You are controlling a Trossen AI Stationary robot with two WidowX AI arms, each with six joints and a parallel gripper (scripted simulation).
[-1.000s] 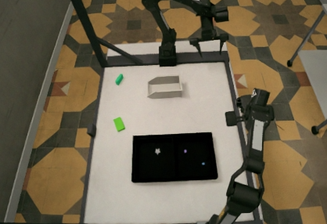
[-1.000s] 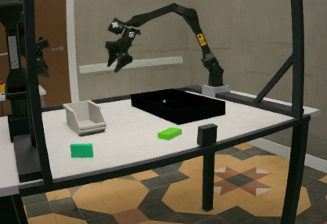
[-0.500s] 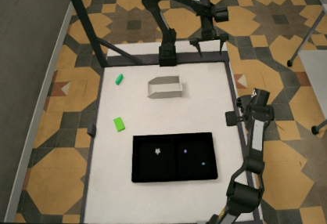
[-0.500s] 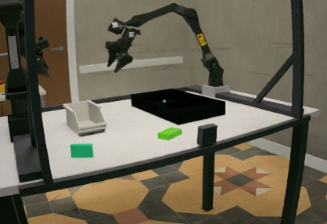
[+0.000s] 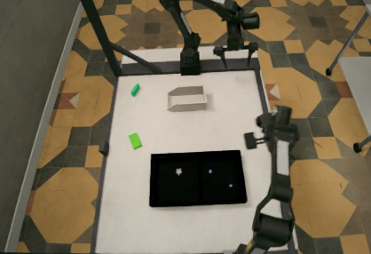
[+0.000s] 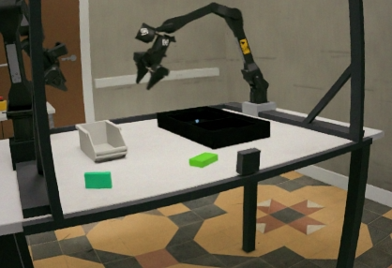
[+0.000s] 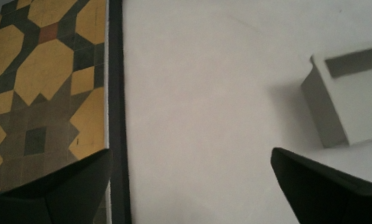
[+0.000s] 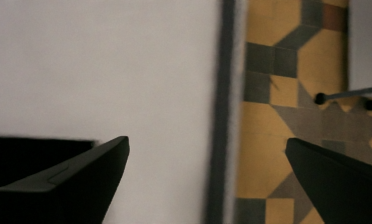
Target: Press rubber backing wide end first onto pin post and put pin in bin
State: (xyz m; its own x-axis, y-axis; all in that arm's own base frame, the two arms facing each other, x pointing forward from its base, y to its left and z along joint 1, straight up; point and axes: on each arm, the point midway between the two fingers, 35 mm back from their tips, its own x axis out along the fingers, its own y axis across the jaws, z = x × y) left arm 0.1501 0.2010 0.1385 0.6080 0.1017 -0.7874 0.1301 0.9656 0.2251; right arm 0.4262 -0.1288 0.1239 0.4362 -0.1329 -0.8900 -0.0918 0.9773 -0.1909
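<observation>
My right gripper is now 350 mm past the white star-shaped pin, 160 mm above it and 10 mm to the left of it. Also, from my right hand: grey bin 320 mm to the left, 260 mm behind, 130 mm below; black tray 280 mm behind, 150 mm below, 60 mm to the right.
</observation>
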